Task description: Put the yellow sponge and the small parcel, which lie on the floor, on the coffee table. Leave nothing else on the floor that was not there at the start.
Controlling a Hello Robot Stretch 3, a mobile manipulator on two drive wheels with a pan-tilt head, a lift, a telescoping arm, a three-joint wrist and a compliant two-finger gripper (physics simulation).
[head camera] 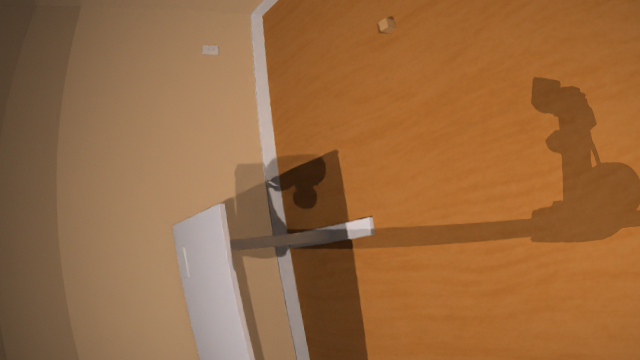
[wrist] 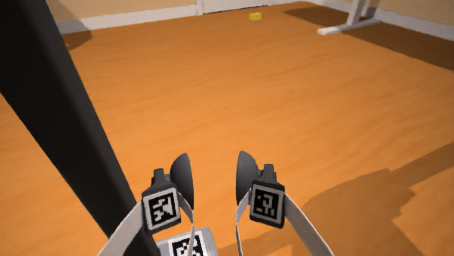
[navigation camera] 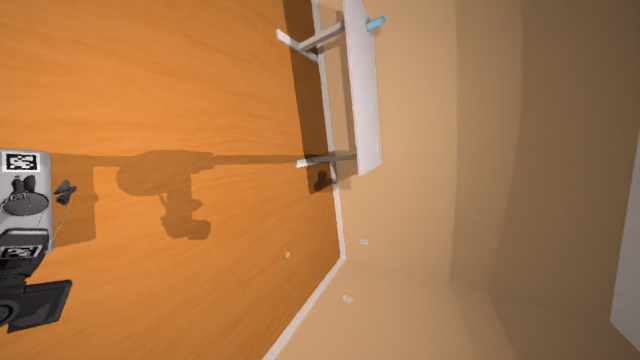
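Where they show: gripper, fingertip midpoint: (wrist: 214, 170) (navigation camera: 49, 179); robot's base, link origin: (navigation camera: 25, 201).
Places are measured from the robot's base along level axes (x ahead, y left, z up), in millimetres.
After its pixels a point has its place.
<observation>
The small parcel (head camera: 386, 25) {z 50, x 1271, y -655 mm} (navigation camera: 286, 254) {z 50, x 1272, y -657 mm} is a tan box on the wooden floor, short of the room corner. The yellow sponge (wrist: 255, 16) {z 35, x 948, y 1931 mm} lies far off on the floor near the far wall in the wrist view; it does not show in the other two views. My gripper (wrist: 214, 170) {z 429, x 38, y 72 mm} (navigation camera: 45, 189) {z 429, x 38, y 72 mm} is open and empty, above the floor near the robot's base, far from both things. A white table (head camera: 215, 280) {z 720, x 1621, y 380 mm} (navigation camera: 365, 90) {z 721, x 1670, y 858 mm} stands by the wall; I cannot tell if it is the coffee table.
A blue cylinder (navigation camera: 375, 23) {z 811, x 1724, y 1468 mm} stands on the white table. A T-shaped table leg (wrist: 355, 15) {z 102, x 1597, y 1470 mm} stands right of the sponge in the wrist view. A white door (wrist: 230, 5) {z 51, x 853, y 2325 mm} is behind the sponge. The robot's base (navigation camera: 42, 170) {z 159, x 32, y 105 mm} is at the left edge of the navigation view.
</observation>
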